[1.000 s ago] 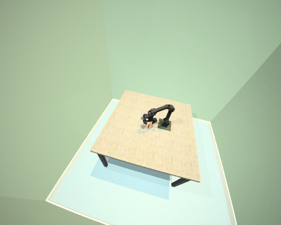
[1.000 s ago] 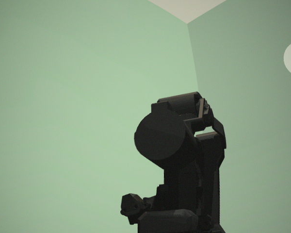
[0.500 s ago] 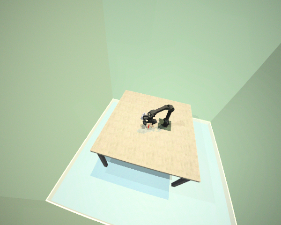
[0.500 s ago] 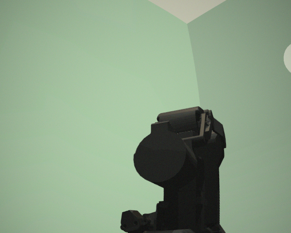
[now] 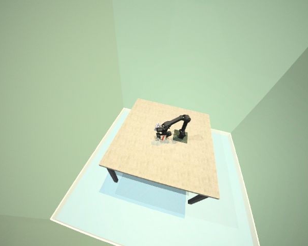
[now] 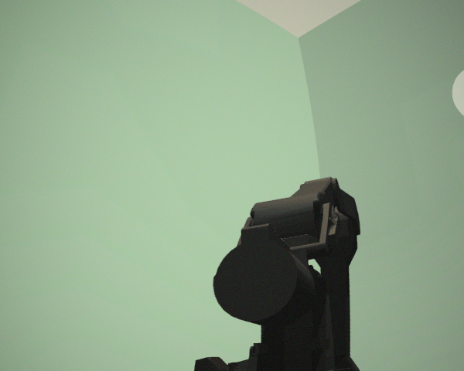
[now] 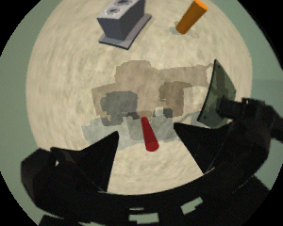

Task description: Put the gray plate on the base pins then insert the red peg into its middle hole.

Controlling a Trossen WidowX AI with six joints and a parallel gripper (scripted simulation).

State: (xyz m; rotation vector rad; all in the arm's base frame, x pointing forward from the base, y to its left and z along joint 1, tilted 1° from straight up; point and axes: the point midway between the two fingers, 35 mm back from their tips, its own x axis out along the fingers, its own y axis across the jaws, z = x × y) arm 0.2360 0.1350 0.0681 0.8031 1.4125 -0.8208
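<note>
My gripper tip is now right at the red peg. Round my gripper tip: gray plate 18 cm to the right, 12 cm ahead; orange cylinder 24 cm to the right.
</note>
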